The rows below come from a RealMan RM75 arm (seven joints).
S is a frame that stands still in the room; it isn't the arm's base.
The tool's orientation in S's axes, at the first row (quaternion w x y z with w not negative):
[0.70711 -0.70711 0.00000 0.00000]
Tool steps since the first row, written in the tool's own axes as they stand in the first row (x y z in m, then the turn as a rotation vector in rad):
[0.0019 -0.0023 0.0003 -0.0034 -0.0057 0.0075]
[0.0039 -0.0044 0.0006 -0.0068 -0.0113 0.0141]
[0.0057 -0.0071 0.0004 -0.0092 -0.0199 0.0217]
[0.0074 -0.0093 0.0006 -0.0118 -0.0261 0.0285]
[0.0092 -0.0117 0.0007 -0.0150 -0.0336 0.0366]
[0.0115 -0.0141 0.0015 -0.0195 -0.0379 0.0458]
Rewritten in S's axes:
[0.0019 0.0003 0.0023 -0.0034 0.0075 0.0057]
[0.0039 0.0006 0.0044 -0.0068 0.0141 0.0113]
[0.0057 0.0004 0.0071 -0.0092 0.0217 0.0199]
[0.0074 0.0006 0.0093 -0.0118 0.0285 0.0261]
[0.0092 0.0007 0.0117 -0.0150 0.0366 0.0336]
[0.0115 0.0015 0.0141 -0.0195 0.0458 0.0379]

